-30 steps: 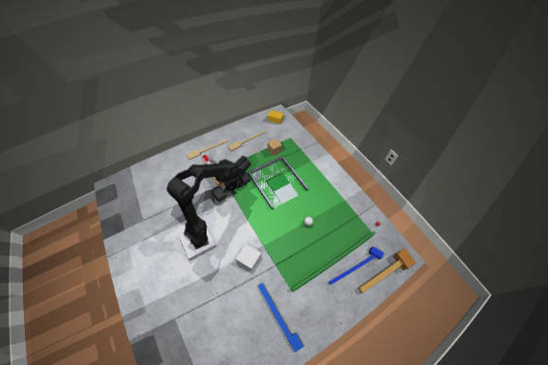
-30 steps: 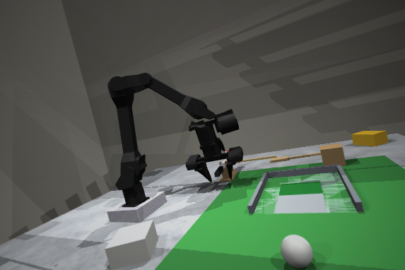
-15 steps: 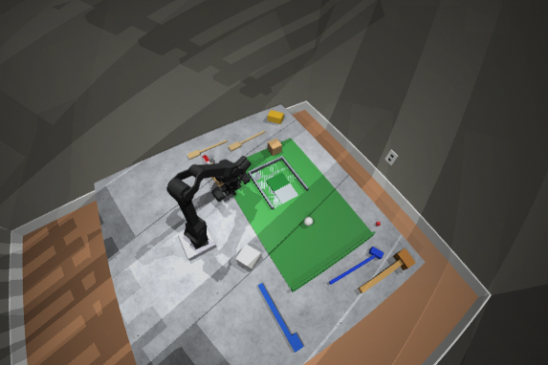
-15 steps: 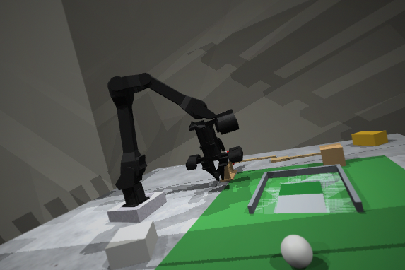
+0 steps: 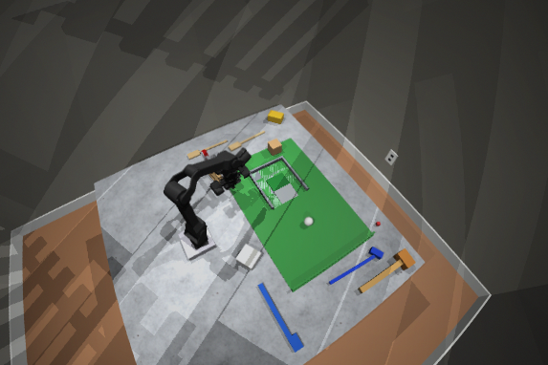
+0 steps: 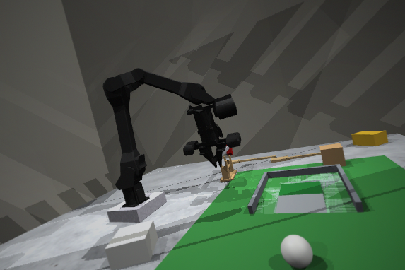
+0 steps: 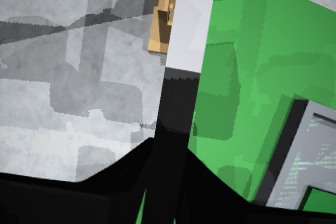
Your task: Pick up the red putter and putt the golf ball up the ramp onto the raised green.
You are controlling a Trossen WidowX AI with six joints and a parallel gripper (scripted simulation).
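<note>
My gripper tip is now 50 mm past the white block, 340 mm to the left of it and 60 mm above it. Round my gripper tip: green mat (260 mm ahead, 170 mm to the right, 80 mm below); brown cube (320 mm ahead, 170 mm to the left, 50 mm below); wooden stand (40 mm behind, 130 mm to the left, 40 mm below).
</note>
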